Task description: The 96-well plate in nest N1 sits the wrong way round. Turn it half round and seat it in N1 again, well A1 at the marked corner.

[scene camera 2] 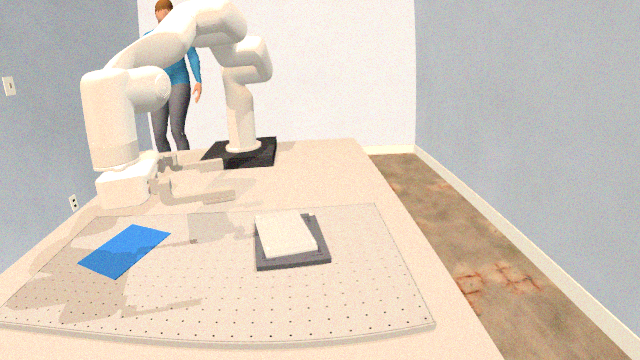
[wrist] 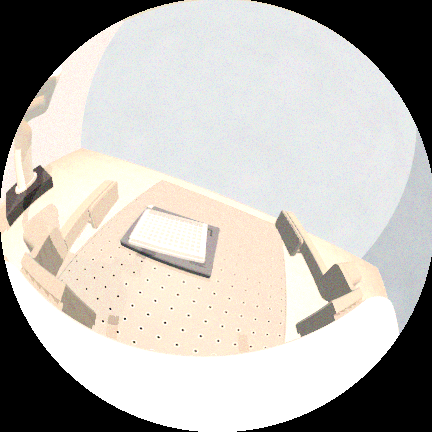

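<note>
The white 96-well plate point(scene camera 2: 285, 234) point(wrist: 170, 235) lies on the dark grey nest point(scene camera 2: 323, 251) point(wrist: 212, 252). Its edges look slightly askew to the nest's edges, and it reaches to or over the nest's left edge in the scene view. A strip of nest shows along its right and front sides there. Whether it lies fully down in the nest is hard to tell. Well A1 cannot be made out. My gripper point(scene camera 2: 223, 180) point(wrist: 197, 218) is open and empty, back and to the left of the plate in the scene view, above the table and apart from the plate.
The nest stands on a perforated board point(scene camera 2: 350, 290) point(wrist: 240, 295). A blue sheet point(scene camera 2: 125, 250) lies at the board's left in the scene view. The black robot base point(scene camera 2: 250, 161) point(wrist: 30, 195) stands on the table's far end. A person point(scene camera 2: 177, 100) stands behind the table.
</note>
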